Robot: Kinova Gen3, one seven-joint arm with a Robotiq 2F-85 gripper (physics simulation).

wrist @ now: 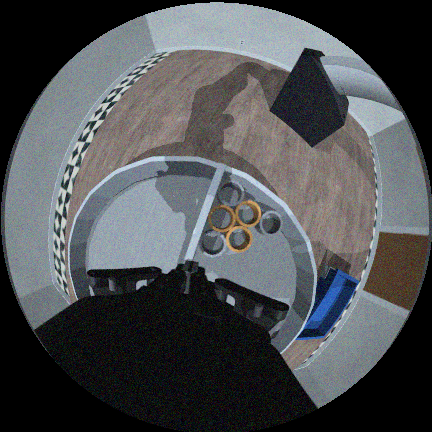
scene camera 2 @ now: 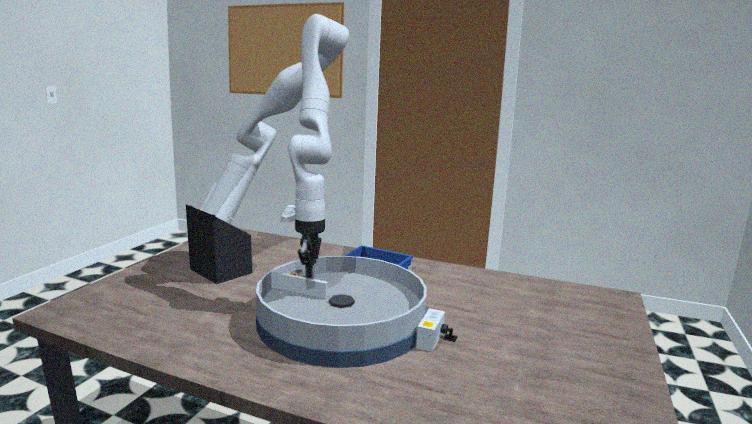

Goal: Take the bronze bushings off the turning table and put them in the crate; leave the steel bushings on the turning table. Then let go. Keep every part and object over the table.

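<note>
Three bronze bushings stand close together on the turning table, beside its divider wall. Three steel bushings stand around them. In the scene view a bit of bronze shows behind the divider; the rest is hidden. The blue crate stands behind the turning table; no bushing shows in its visible part. My gripper is shut and empty, fingers pointing down inside the rim, near the divider's inner end and beside the bushing group.
The upright divider runs inward from the rim. A dark hub sits at the turning table's middle. A grey box with a crank is on its right side. The black robot base stands behind left.
</note>
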